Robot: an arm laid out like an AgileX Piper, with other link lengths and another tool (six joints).
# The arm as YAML. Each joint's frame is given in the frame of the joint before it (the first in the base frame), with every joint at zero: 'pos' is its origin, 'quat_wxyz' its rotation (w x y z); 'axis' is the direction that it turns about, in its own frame. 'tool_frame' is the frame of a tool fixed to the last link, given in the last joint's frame.
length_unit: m
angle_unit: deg
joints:
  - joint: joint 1
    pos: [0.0, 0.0, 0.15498]
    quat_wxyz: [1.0, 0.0, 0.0, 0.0]
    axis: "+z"
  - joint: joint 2
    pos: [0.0, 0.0, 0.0]
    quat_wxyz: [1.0, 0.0, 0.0, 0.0]
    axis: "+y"
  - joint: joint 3
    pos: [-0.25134, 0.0, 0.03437]
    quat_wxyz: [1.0, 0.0, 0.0, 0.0]
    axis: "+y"
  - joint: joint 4
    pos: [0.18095, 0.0, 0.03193]
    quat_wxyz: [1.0, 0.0, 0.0, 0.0]
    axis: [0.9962, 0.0, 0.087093]
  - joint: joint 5
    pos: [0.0, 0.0, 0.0]
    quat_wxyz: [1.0, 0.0, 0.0, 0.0]
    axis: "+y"
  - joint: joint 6
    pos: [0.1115, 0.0, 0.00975]
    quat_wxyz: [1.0, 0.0, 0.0, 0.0]
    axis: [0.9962, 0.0, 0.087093]
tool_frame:
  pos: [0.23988, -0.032, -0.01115]
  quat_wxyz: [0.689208, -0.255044, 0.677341, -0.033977]
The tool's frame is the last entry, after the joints.
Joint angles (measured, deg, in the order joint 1, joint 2, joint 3, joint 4, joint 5, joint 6), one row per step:
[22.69 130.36 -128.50 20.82 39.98 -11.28]
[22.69 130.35 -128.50 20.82 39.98 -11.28]
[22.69 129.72 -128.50 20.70 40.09 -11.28]
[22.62 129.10 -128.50 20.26 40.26 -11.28]
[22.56 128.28 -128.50 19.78 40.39 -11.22]
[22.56 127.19 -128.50 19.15 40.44 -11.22]
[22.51 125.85 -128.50 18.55 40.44 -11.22]
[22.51 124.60 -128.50 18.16 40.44 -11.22]
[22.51 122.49 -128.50 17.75 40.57 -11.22]
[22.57 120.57 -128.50 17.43 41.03 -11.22]
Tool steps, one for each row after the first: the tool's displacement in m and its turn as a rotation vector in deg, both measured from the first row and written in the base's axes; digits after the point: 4 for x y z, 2 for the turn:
[0.0000 0.0000 0.0001 0.00 -0.01 0.00]
[0.0000 -0.0004 0.0065 0.09 -0.54 0.03]
[0.0006 -0.0027 0.0123 -0.14 -1.14 -0.01]
[0.0014 -0.0051 0.0203 -0.28 -1.94 -0.10]
[0.0024 -0.0075 0.0317 -0.46 -3.14 -0.14]
[0.0035 -0.0104 0.0461 -0.49 -4.61 -0.27]
[0.0037 -0.0121 0.0596 -0.37 -5.91 -0.34]
[0.0027 -0.0143 0.0821 0.01 -7.90 -0.40]
[-0.0006 -0.0157 0.1007 0.28 -9.40 -0.28]

